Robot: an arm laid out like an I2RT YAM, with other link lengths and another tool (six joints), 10 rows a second.
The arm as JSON. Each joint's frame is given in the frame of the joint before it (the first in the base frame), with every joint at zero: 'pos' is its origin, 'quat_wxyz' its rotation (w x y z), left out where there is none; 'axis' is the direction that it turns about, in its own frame. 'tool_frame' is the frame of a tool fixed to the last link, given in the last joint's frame.
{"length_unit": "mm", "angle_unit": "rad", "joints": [
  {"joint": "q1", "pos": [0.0, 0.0, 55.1], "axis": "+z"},
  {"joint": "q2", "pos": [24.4, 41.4, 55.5], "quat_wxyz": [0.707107, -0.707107, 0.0, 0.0], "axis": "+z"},
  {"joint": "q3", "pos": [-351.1, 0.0, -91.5], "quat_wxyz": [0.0, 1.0, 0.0, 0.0], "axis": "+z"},
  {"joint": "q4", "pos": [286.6, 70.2, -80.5], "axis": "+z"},
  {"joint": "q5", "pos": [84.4, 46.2, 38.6], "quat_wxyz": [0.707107, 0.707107, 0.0, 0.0], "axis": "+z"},
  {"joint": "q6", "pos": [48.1, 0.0, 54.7], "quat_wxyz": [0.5, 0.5, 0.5, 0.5], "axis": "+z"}
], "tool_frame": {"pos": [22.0, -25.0, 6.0], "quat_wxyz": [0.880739, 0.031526, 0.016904, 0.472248]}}
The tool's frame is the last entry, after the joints.
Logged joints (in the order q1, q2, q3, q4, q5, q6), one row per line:
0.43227, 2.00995, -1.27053, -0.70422, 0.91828, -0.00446
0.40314, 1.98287, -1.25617, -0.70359, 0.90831, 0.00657
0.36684, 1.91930, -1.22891, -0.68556, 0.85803, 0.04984
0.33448, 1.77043, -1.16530, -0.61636, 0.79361, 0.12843
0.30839, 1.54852, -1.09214, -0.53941, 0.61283, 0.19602
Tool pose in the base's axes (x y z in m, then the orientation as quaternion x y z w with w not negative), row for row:
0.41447, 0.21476, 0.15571, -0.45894, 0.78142, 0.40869, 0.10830
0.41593, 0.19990, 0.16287, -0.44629, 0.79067, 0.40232, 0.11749
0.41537, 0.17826, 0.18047, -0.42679, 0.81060, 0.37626, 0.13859
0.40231, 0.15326, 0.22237, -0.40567, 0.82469, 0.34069, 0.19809
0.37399, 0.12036, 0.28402, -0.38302, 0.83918, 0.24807, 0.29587
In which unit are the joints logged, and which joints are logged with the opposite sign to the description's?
The joints are logged in radians. Opposite sign: q3, q5.
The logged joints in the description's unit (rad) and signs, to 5 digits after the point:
0.43227, 2.00995, 1.27053, -0.70422, -0.91828, -0.00446
0.40314, 1.98287, 1.25617, -0.70359, -0.90831, 0.00657
0.36684, 1.91930, 1.22891, -0.68556, -0.85803, 0.04984
0.33448, 1.77043, 1.16530, -0.61636, -0.79361, 0.12843
0.30839, 1.54852, 1.09214, -0.53941, -0.61283, 0.19602

